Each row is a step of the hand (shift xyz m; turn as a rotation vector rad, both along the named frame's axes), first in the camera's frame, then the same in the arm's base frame.
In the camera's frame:
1: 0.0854 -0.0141 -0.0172 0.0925 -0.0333 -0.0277
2: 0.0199 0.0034 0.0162 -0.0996 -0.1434 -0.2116
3: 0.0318 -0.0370 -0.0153 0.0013 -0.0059 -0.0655
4: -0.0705 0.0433 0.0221 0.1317 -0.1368 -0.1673
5: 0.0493 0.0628 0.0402 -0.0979 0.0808 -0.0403
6: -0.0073 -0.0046 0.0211 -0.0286 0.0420 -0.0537
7: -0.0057 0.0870 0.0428 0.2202 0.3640 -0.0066
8: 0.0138 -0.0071 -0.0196 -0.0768 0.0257 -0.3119
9: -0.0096 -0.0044 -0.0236 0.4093 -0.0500 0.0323
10: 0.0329 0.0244 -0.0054 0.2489 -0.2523 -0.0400
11: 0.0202 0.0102 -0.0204 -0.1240 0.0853 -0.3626
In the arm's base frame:
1: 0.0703 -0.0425 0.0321 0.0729 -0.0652 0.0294
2: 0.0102 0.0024 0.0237 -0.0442 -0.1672 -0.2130
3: 0.0173 -0.0474 0.0084 0.0276 -0.0260 -0.0537
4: -0.0488 0.0663 -0.0237 0.1242 -0.2135 -0.0549
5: 0.0471 0.0553 0.0521 -0.0281 0.0887 -0.0953
6: -0.0170 0.0045 0.0145 0.0177 0.0296 -0.0654
7: 0.0116 0.0938 0.0224 0.3262 0.2651 0.0657
8: 0.0169 -0.0165 -0.0084 0.0866 -0.0515 -0.3061
9: 0.0010 -0.0086 -0.0244 0.2935 -0.1523 0.2484
10: 0.0386 0.0111 0.0098 0.1153 -0.3123 0.1280
11: 0.0293 -0.0028 -0.0078 0.0952 0.0003 -0.3809

